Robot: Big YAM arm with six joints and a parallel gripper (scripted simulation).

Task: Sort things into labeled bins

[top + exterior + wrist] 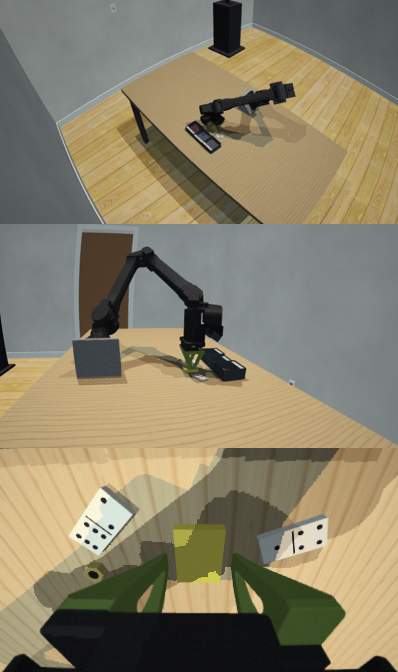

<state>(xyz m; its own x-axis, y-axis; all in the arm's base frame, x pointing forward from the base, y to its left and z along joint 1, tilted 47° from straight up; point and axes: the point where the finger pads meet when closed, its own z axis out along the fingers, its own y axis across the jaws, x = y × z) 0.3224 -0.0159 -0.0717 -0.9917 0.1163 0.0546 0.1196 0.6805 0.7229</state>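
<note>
The yellow block is 20 mm below my hand. From my hand the other things lie so: long black bin 120 mm ahead; small nut 100 mm to the left, 20 mm below, 10 mm behind; red battery 100 mm ahead, 80 mm to the right, 10 mm below.
</note>
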